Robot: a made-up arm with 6 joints.
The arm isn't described. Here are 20 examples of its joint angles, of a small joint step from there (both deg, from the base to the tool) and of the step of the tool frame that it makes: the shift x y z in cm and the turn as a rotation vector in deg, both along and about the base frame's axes.
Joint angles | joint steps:
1: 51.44 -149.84 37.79 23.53 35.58 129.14 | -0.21 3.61 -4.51 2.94 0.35 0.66
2: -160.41 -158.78 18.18 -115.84 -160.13 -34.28 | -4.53 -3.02 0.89 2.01 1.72 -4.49
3: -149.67 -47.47 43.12 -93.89 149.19 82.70 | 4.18 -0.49 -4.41 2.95 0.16 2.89
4: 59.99 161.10 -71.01 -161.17 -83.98 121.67 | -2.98 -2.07 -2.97 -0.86 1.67 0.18
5: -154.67 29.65 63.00 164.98 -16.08 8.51 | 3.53 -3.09 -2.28 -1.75 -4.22 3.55
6: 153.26 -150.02 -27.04 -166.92 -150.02 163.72 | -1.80 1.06 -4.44 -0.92 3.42 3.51
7: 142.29 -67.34 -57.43 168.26 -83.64 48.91 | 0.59 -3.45 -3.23 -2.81 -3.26 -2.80
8: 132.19 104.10 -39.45 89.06 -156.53 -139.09 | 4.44 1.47 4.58 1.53 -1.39 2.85
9: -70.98 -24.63 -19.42 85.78 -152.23 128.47 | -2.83 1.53 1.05 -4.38 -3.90 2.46
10: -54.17 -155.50 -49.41 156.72 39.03 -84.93 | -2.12 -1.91 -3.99 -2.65 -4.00 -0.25
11: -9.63 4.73 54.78 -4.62 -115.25 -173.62 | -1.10 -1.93 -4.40 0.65 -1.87 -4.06
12: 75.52 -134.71 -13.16 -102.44 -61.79 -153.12 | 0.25 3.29 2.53 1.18 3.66 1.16
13: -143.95 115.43 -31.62 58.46 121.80 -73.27 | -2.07 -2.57 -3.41 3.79 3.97 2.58
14: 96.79 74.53 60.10 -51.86 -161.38 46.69 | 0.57 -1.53 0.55 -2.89 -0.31 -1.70
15: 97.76 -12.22 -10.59 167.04 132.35 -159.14 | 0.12 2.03 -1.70 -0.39 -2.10 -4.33
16: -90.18 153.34 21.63 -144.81 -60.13 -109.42 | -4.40 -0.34 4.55 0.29 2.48 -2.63
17: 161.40 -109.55 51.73 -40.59 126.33 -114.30 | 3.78 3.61 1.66 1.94 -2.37 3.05
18: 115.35 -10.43 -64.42 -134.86 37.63 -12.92 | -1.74 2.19 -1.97 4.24 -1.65 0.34
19: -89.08 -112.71 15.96 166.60 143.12 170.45 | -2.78 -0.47 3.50 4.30 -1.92 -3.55
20: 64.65 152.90 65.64 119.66 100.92 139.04 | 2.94 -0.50 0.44 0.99 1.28 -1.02
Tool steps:
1: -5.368 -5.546 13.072 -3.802 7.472 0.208
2: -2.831 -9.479 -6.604 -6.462 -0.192 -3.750
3: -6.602 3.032 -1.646 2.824 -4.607 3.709
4: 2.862 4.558 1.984 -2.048 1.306 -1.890
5: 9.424 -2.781 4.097 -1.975 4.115 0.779
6: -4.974 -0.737 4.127 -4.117 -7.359 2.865
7: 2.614 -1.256 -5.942 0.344 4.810 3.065
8: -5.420 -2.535 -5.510 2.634 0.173 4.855
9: -0.786 -3.410 0.635 3.974 -5.974 -5.998
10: 5.331 -3.514 -0.909 -0.657 -1.675 1.099
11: -2.297 -0.640 -1.616 1.820 4.353 -5.238
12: -0.245 -3.872 5.389 0.518 4.154 0.704
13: -2.062 0.272 5.353 -4.392 0.572 -2.818
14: -2.224 -0.286 5.071 1.301 1.397 0.203
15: -0.659 4.238 -3.544 -2.064 -2.790 -3.515
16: -0.704 -5.435 -3.770 -1.549 0.429 -5.482
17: 4.176 11.109 9.009 -1.841 -5.051 4.102
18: 0.958 0.246 -1.840 -2.321 -2.593 2.758
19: 7.769 1.866 -3.557 -5.478 -6.493 -6.528
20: -2.709 2.999 0.698 -0.301 0.721 4.166
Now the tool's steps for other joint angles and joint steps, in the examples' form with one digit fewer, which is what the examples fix.
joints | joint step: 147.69 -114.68 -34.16 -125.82 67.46 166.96 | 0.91 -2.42 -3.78 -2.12 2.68 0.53
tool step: -2.35 2.68 -5.00 -3.61 -1.72 2.48
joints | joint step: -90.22 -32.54 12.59 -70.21 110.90 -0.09 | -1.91 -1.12 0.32 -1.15 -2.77 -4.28
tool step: 0.62 3.06 0.06 -4.27 3.11 0.64
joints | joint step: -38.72 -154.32 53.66 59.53 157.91 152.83 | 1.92 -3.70 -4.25 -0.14 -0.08 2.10
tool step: 3.28 -6.99 -2.57 -1.69 1.19 1.37
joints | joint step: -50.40 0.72 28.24 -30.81 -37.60 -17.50 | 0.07 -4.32 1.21 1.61 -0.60 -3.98
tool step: -7.72 9.18 5.97 -1.49 -4.14 -0.73
